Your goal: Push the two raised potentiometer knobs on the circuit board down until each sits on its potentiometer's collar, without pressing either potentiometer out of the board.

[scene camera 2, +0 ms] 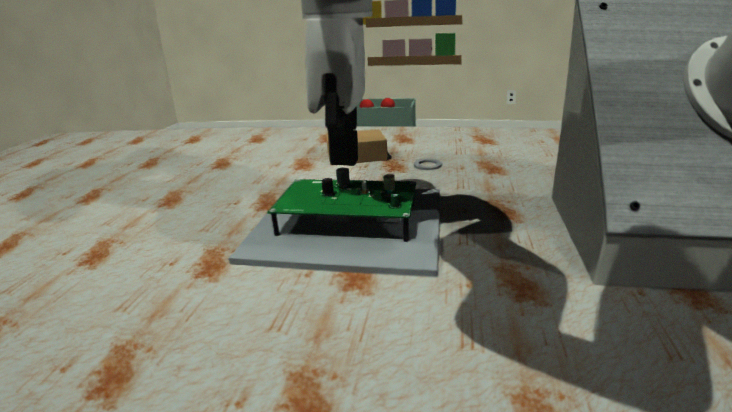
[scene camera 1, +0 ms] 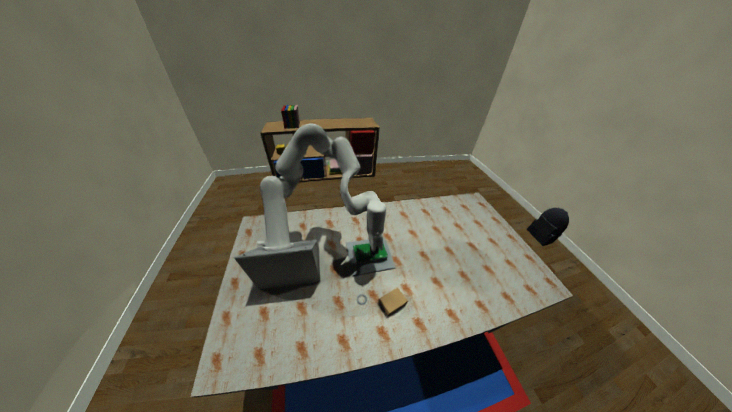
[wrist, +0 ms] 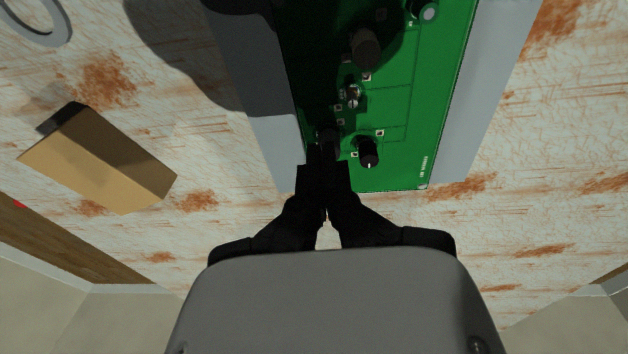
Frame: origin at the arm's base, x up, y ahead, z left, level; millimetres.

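Where they show: gripper, between the fingertips: [scene camera 2: 344, 163] [scene camera 1: 373, 252] [wrist: 323, 159]; arm's base, origin of its link: [scene camera 1: 279, 247].
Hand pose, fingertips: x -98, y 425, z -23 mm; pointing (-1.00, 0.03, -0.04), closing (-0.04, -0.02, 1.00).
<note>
Things, the pixels of their top centre, and the offset from my fingertips. "spot": a spot on its surface instead.
- green circuit board, centre of its top: [wrist: 374, 140] [scene camera 2: 344, 176] [scene camera 1: 370, 248] dx -5, dy -8, dz +32 mm
- rear dark knob, centre of its top: [wrist: 328, 153] [scene camera 2: 342, 169] dx -8, dy +2, dz +3 mm
- slimmer black knob, centre of its top: [wrist: 369, 161] [scene camera 2: 326, 179] dx -11, dy +15, dz +30 mm
- wide brownish knob, centre of its top: [wrist: 366, 55] [scene camera 2: 388, 176] dx -5, dy -59, dz +26 mm
- small metal shaft, centre of its top: [wrist: 352, 104] [scene camera 2: 364, 181] dx -16, dy -28, dz +20 mm
- capacitor, a spot on its surface: [wrist: 428, 13] [scene camera 2: 395, 195] spot: dx -17, dy -70, dz +55 mm
- tan block, centre of its top: [wrist: 94, 181] [scene camera 2: 355, 136] [scene camera 1: 393, 299] dx -32, dy +39, dz -230 mm
- grey ring, centre of its top: [wrist: 25, 10] [scene camera 2: 427, 163] [scene camera 1: 362, 299] dx -65, dy -91, dz -190 mm
The green circuit board [scene camera 1: 361, 253] [scene camera 2: 302, 204] [wrist: 435, 90] stands on black legs. My gripper [scene camera 1: 376, 250] [scene camera 2: 343, 163] [wrist: 323, 159] is shut and empty, pointing down. In scene camera 2 its tips are a small gap above the rear dark knob [scene camera 2: 342, 177] [wrist: 329, 140], which the fingers partly cover in the wrist view. A slimmer black knob [scene camera 2: 327, 187] [wrist: 368, 152] stands beside it. A wide brownish knob [scene camera 2: 389, 182] [wrist: 366, 50] stands upright towards the board's other end, in shadow in the wrist view. Whether any knob touches its collar cannot be told.
A small metal shaft [scene camera 2: 364, 187] [wrist: 353, 95] and a capacitor [scene camera 2: 394, 200] [wrist: 428, 13] also stand on the board. Under it lies a grey base plate [scene camera 1: 388, 265] [scene camera 2: 327, 255] [wrist: 282, 170]. A tan block [scene camera 1: 393, 301] [scene camera 2: 372, 145] [wrist: 100, 175] and a grey ring [scene camera 1: 357, 300] [scene camera 2: 417, 164] [wrist: 64, 30] lie nearby.
</note>
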